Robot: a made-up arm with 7 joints. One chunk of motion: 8 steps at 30 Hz.
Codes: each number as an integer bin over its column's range. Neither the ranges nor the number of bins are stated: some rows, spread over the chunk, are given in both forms.
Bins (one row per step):
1: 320 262 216 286 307 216 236
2: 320 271 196 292 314 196 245
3: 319 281 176 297 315 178 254
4: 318 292 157 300 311 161 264
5: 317 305 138 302 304 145 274
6: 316 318 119 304 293 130 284
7: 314 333 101 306 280 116 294
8: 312 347 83 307 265 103 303
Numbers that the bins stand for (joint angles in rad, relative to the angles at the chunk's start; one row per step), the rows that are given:
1: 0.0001 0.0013 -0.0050 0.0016 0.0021 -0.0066 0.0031
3: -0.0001 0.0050 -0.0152 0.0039 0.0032 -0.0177 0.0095
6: -0.0005 0.0122 -0.0297 0.0054 0.0001 -0.0318 0.0200
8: -0.0012 0.0179 -0.0389 0.0061 -0.0037 -0.0398 0.0267
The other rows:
2: 0.0001 0.0030 -0.0101 0.0029 0.0030 -0.0125 0.0063
4: -0.0002 0.0071 -0.0201 0.0046 0.0026 -0.0227 0.0130
5: -0.0004 0.0097 -0.0249 0.0050 0.0016 -0.0274 0.0165
7: -0.0008 0.0152 -0.0343 0.0059 -0.0016 -0.0359 0.0236

